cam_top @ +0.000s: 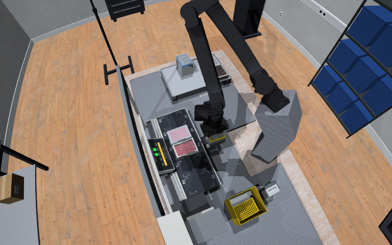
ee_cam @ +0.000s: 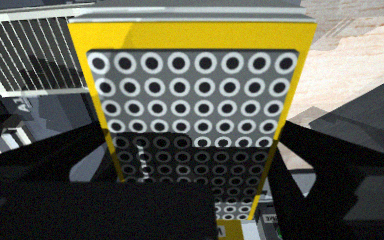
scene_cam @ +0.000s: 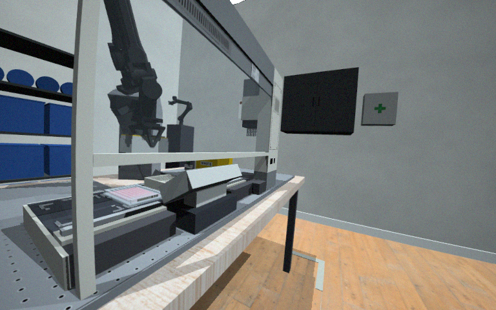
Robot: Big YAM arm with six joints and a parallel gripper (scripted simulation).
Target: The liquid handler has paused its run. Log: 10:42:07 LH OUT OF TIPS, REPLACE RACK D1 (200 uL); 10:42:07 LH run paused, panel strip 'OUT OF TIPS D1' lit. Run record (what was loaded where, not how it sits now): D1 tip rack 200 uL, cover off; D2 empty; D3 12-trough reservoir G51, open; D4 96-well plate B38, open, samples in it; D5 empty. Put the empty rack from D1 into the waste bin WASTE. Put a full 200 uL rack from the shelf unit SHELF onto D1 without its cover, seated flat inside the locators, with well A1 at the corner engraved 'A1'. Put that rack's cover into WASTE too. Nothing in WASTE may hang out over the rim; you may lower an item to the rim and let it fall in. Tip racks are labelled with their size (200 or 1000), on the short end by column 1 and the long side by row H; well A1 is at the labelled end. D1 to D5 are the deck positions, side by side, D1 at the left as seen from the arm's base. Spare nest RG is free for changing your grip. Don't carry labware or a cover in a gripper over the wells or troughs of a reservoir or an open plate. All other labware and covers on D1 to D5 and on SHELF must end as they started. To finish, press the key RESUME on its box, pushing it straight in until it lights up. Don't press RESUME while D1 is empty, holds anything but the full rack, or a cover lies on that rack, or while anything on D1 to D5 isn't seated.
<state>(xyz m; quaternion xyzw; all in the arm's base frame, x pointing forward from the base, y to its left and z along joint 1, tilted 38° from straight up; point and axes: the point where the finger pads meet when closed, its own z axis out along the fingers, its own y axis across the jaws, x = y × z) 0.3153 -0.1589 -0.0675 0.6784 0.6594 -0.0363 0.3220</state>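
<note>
My gripper is now 170 mm above the spare nest. Round my hand: clear tip-rack cover 350 mm to the left, 130 mm below, 30 mm ahead; then pink plate 140 mm ahead, 130 mm to the right, 130 mm below; then frame bar 350 mm ahead, 10 mm below.
</note>
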